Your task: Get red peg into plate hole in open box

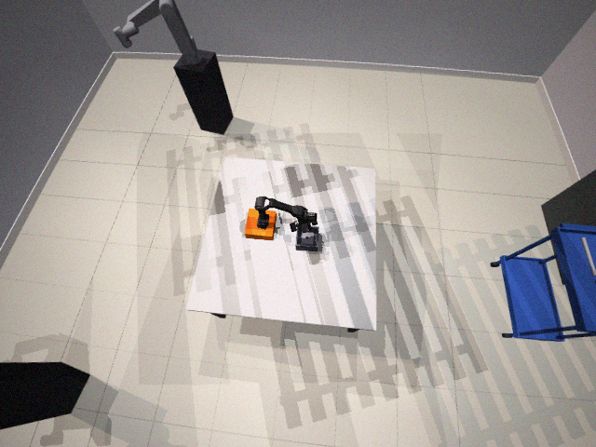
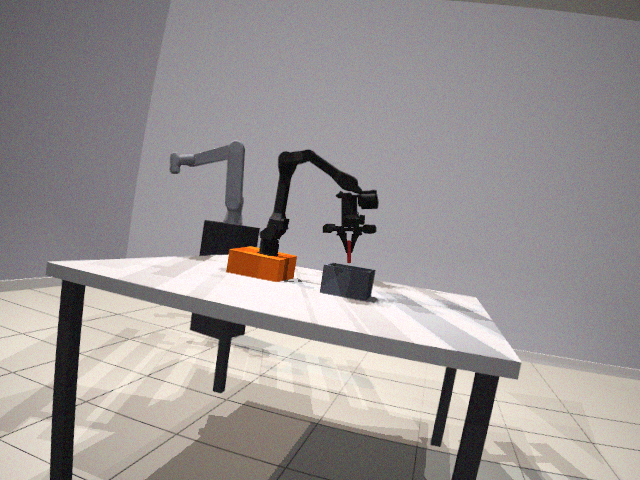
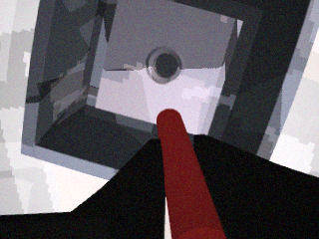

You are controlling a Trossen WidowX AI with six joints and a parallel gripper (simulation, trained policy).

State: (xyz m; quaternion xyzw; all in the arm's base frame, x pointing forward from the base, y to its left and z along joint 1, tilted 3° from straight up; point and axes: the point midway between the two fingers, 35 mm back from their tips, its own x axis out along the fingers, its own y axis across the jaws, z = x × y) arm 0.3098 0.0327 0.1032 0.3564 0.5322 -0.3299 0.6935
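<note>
My gripper tip is right at the red peg. Round my gripper tip: grey box: 12 cm below, 2 cm to the right, 2 cm ahead.
</note>
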